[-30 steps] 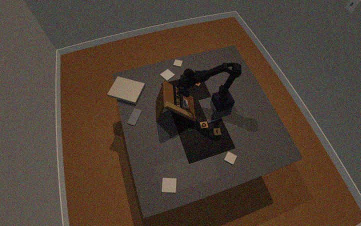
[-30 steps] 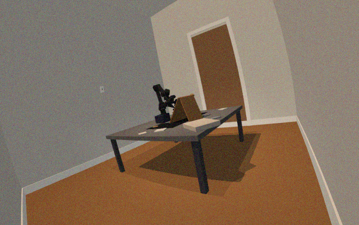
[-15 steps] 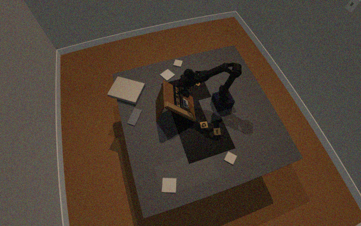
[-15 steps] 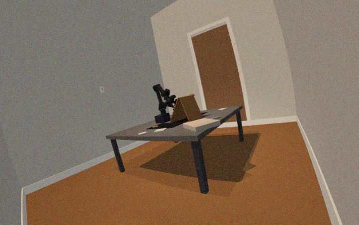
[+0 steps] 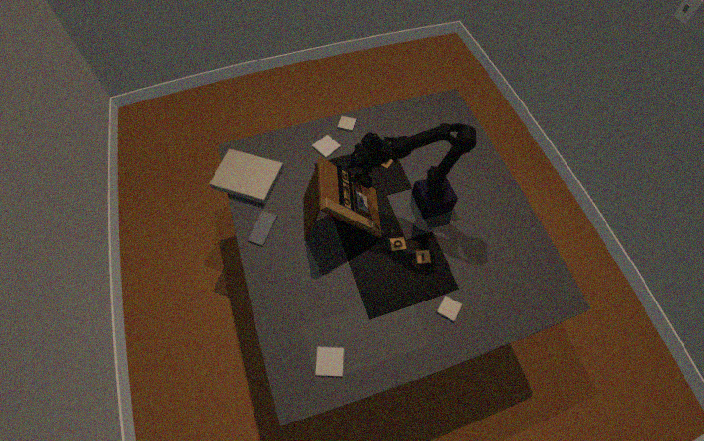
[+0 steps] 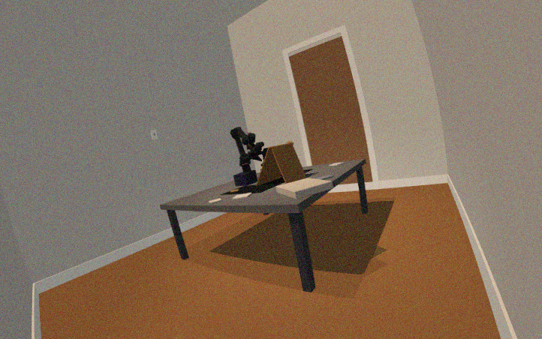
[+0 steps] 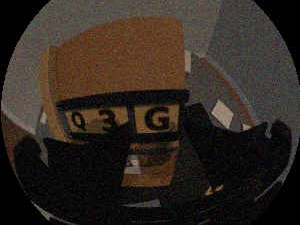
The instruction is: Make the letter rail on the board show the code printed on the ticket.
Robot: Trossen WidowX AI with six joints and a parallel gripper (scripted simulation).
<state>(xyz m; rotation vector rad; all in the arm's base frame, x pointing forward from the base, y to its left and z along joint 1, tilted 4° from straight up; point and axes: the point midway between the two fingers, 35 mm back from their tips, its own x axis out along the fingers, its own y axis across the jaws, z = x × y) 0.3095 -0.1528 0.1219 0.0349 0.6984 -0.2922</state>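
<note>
Right now my gripper tip is 90 mm to the right of the white ticket, 90 mm above it and 30 mm past it. Round my gripper tip: black mat (180 mm below, 160 mm to the left, 130 mm behind); grey slab (390 mm ahead, 180 mm below, 20 mm to the left); letter tile (240 mm behind, 180 mm below, 130 mm to the right).
</note>
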